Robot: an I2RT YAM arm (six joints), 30 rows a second.
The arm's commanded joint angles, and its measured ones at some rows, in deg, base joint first. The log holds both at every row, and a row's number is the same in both.
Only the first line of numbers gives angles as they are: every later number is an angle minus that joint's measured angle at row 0.
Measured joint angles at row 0:
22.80 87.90 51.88 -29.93 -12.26 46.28
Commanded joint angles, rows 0 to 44:
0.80 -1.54 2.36 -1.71 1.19 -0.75
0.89 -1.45 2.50 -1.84 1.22 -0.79
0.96 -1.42 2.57 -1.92 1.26 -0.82
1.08 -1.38 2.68 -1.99 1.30 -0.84
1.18 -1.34 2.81 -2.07 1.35 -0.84
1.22 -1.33 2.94 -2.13 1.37 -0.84
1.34 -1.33 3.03 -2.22 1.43 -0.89
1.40 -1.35 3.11 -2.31 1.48 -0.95
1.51 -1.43 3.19 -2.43 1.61 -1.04
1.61 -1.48 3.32 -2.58 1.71 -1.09
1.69 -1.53 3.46 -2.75 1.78 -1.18
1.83 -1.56 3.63 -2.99 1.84 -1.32
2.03 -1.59 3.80 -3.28 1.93 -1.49
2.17 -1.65 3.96 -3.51 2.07 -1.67
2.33 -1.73 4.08 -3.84 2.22 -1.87
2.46 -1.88 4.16 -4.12 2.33 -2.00
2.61 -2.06 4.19 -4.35 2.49 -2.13
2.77 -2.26 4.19 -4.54 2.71 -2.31
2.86 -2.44 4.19 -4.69 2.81 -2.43
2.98 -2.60 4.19 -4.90 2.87 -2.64
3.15 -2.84 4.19 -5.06 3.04 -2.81
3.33 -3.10 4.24 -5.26 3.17 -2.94
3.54 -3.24 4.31 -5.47 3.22 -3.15
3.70 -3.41 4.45 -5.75 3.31 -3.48
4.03 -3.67 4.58 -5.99 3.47 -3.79
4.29 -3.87 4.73 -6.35 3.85 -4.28
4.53 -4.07 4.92 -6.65 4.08 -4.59
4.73 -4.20 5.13 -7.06 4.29 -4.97
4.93 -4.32 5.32 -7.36 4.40 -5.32
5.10 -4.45 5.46 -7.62 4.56 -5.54
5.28 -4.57 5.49 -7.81 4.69 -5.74
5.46 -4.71 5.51 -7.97 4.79 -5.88
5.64 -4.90 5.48 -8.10 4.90 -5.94
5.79 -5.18 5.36 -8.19 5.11 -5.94
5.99 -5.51 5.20 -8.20 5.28 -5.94
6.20 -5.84 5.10 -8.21 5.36 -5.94
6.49 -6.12 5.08 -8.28 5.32 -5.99
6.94 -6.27 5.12 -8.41 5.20 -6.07
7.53 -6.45 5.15 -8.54 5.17 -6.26
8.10 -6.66 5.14 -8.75 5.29 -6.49
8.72 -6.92 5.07 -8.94 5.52 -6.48
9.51 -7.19 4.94 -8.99 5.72 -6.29
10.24 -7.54 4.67 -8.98 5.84 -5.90
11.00 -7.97 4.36 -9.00 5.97 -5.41
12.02 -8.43 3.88 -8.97 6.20 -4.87
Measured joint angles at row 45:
9.04 -5.63 3.47 -7.77 4.18 -5.50
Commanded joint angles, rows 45 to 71:
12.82 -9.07 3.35 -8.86 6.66 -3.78
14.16 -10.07 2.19 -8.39 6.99 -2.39
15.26 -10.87 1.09 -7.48 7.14 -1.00
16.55 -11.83 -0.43 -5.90 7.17 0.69
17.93 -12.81 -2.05 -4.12 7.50 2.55
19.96 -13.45 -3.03 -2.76 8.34 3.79
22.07 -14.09 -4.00 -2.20 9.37 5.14
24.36 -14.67 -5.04 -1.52 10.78 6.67
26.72 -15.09 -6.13 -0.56 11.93 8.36
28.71 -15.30 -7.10 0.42 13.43 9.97
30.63 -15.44 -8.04 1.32 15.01 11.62
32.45 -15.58 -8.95 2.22 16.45 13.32
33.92 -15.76 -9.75 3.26 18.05 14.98
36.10 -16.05 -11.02 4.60 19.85 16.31
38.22 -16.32 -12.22 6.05 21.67 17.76
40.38 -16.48 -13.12 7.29 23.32 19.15
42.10 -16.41 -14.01 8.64 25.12 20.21
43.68 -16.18 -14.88 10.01 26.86 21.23
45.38 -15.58 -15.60 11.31 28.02 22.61
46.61 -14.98 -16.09 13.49 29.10 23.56
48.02 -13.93 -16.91 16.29 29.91 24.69
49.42 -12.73 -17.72 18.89 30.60 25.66
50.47 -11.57 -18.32 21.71 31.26 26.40
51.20 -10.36 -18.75 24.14 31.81 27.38
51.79 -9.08 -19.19 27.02 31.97 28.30
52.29 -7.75 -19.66 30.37 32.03 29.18
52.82 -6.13 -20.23 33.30 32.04 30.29
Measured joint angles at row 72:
50.72 -10.81 -18.37 18.22 26.98 24.22
